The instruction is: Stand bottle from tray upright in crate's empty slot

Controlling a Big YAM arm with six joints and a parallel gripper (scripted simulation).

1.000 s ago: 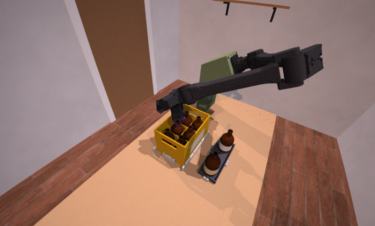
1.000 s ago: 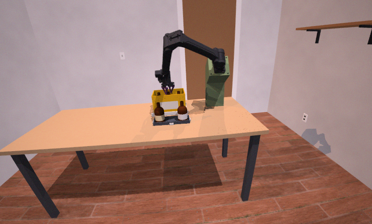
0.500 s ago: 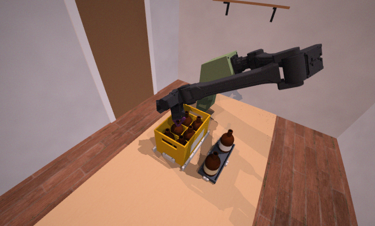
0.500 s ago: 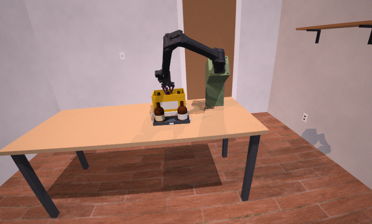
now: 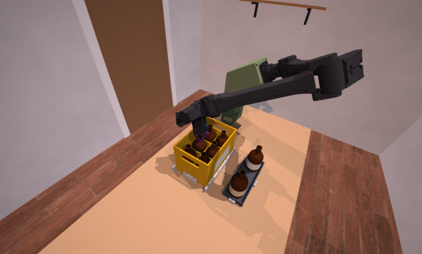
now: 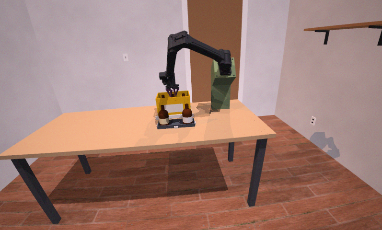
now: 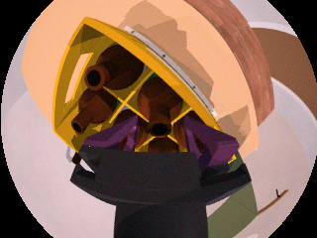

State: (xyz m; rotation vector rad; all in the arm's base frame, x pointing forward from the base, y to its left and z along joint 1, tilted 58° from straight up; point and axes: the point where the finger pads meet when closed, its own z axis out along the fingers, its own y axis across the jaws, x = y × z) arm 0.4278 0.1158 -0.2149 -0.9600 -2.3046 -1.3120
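Right now my hand is 60 mm above the glass bottle. Also, from my hand: dark tray 270 mm to the left, 140 mm below, 30 mm behind; yellow crate 70 mm below, 40 mm to the left.
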